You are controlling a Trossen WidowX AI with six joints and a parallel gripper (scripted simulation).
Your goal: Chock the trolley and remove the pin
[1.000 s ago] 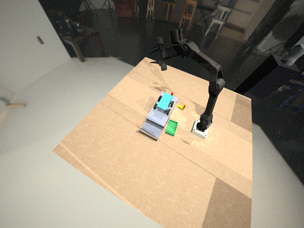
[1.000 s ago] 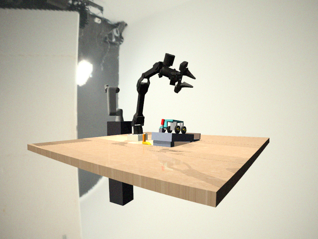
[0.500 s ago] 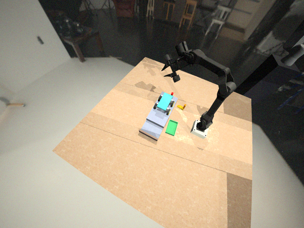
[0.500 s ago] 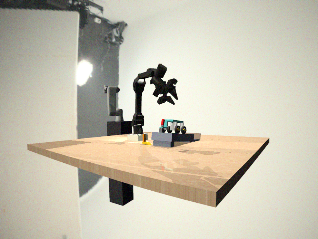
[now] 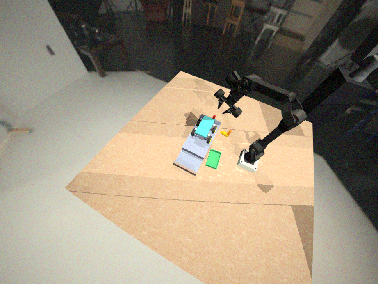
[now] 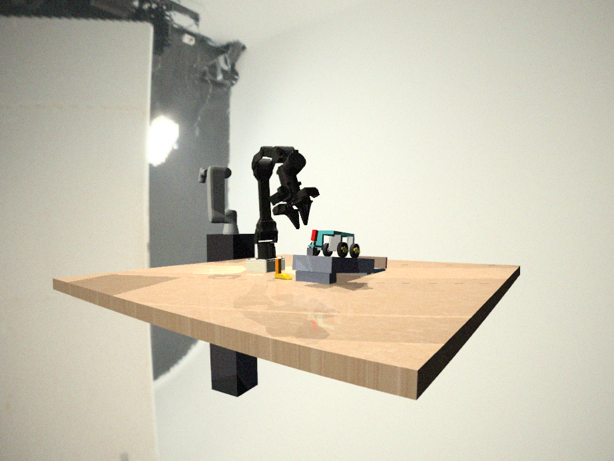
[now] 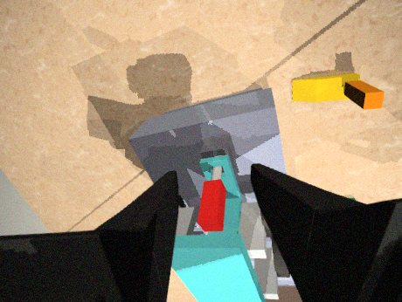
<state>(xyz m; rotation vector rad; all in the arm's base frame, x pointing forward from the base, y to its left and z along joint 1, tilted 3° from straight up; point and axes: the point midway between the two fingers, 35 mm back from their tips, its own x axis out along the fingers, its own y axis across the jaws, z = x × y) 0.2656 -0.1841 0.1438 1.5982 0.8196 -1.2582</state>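
My gripper tip is 90 mm past the yellow chock, 30 mm to the right of it and 150 mm above it. Round my gripper tip: green tray 60 mm behind, 250 mm to the left, 180 mm below; trolley 60 mm ahead, 130 mm to the left, 60 mm below; red-headed stop pin 20 mm ahead, 30 mm to the left, 50 mm below.
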